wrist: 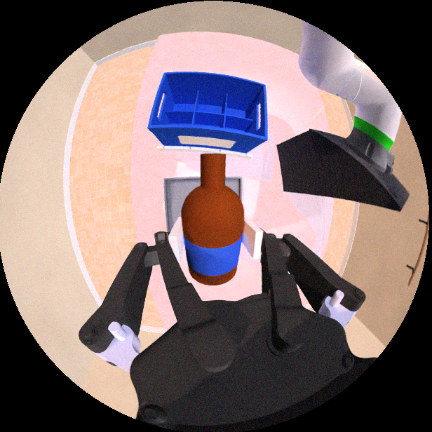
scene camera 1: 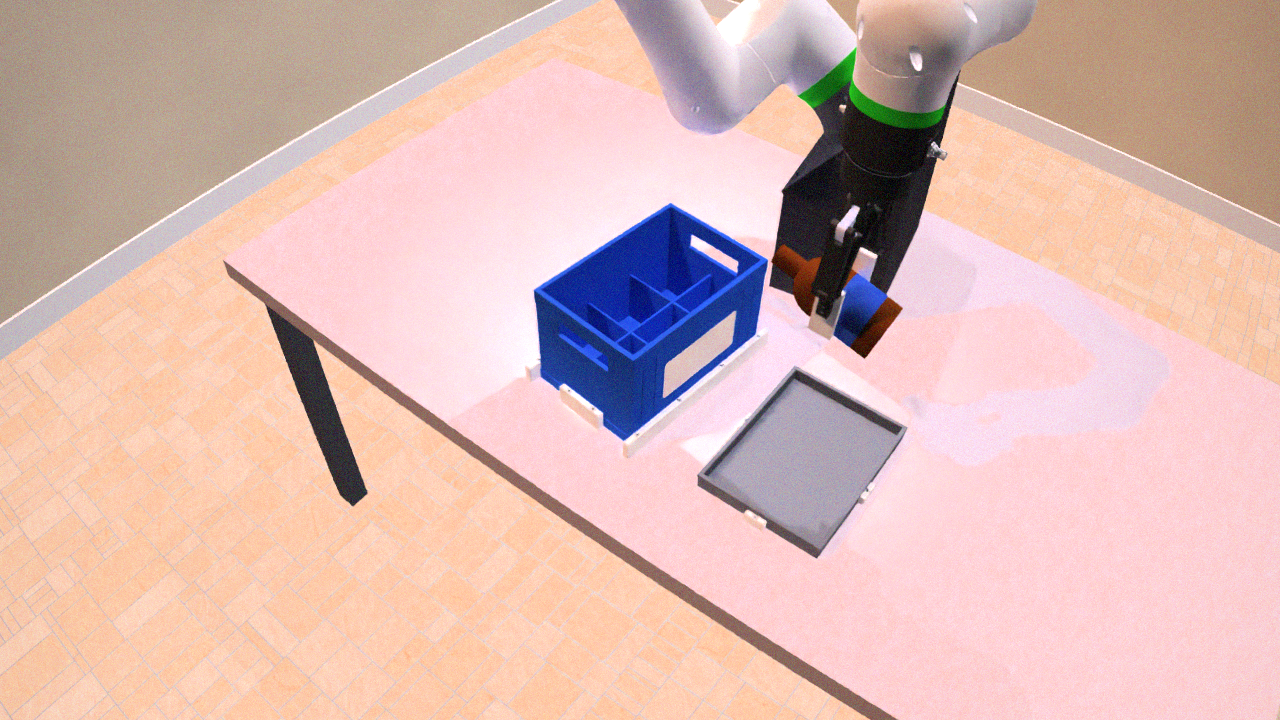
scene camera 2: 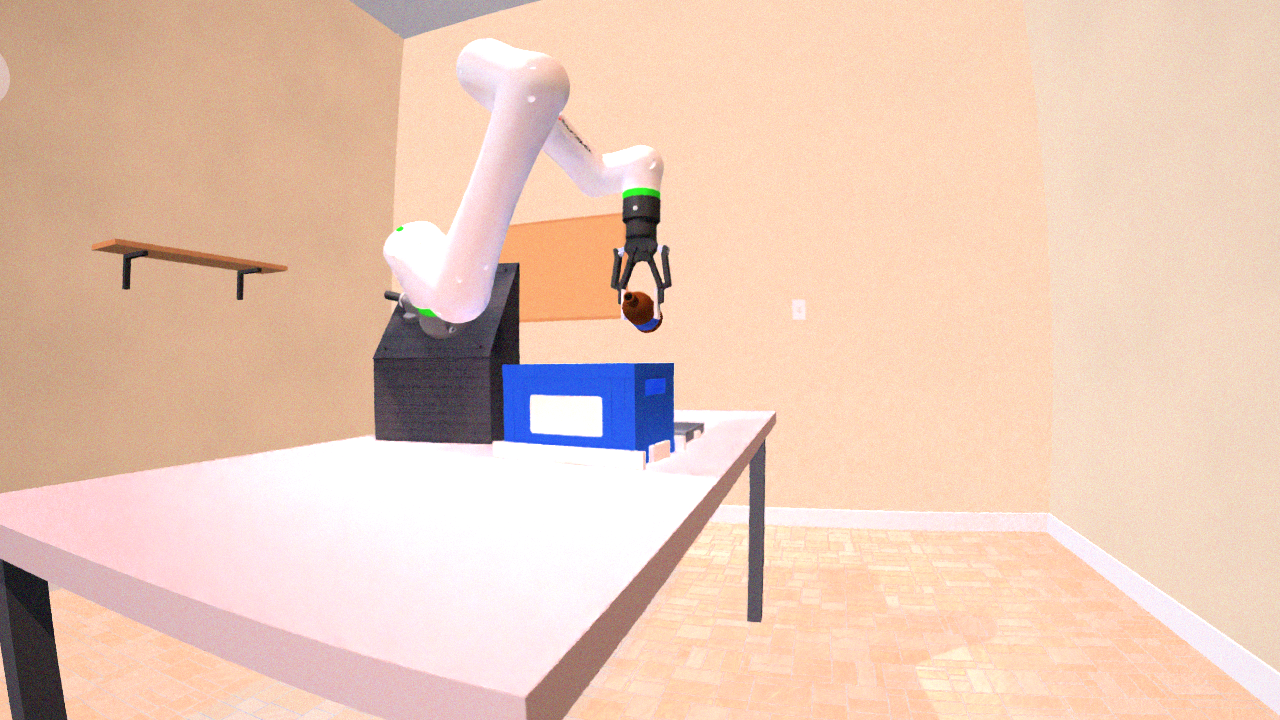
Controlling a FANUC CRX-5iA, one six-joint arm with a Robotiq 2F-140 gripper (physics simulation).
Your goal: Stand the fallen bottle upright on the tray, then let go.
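Places are measured from the arm's base along level axes (x ahead, y left, z up), in millimetres.
Where they show: gripper, between the fingertips: [scene camera 1: 836, 312] [scene camera 2: 640, 319].
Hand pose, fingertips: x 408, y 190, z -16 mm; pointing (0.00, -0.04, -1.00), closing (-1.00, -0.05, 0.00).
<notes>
After its pixels a point has its place.
The brown bottle with a blue label [scene camera 1: 861, 306] {x 426, y 225, z 29 mm} [scene camera 2: 637, 307] {x 421, y 135, z 7 mm} [wrist: 213, 215] is held in the air, lying roughly on its side. Its neck points toward the crate and its base points away from it. My gripper [scene camera 1: 844, 293] {x 408, y 190, z -16 mm} [scene camera 2: 640, 311] {x 408, y 190, z -16 mm} [wrist: 211, 225] points down and is shut on the bottle's body, one pale fingertip on each side around the label. The grey tray [scene camera 1: 805, 456] {x 406, y 197, z -288 mm} [scene camera 2: 689, 428] {x 496, y 293, z -284 mm} [wrist: 175, 192] lies flat on the table, below the bottle and apart from it. The bottle hides part of the tray in the wrist view.
A blue crate with compartments [scene camera 1: 698, 344] {x 418, y 8, z -186 mm} [scene camera 2: 572, 414] {x 416, y -177, z -207 mm} [wrist: 207, 135] stands beside the tray, with low white strips [scene camera 1: 698, 394] {x 422, y 19, z -278 mm} along its base. The arm's black pedestal [scene camera 1: 801, 219] {x 139, y -10, z -139 mm} [scene camera 2: 434, 398] {x 11, y -73, z -194 mm} [wrist: 330, 167] stands behind. The table's front edge [scene camera 1: 572, 514] {x 679, y 10, z -305 mm} runs past crate and tray.
</notes>
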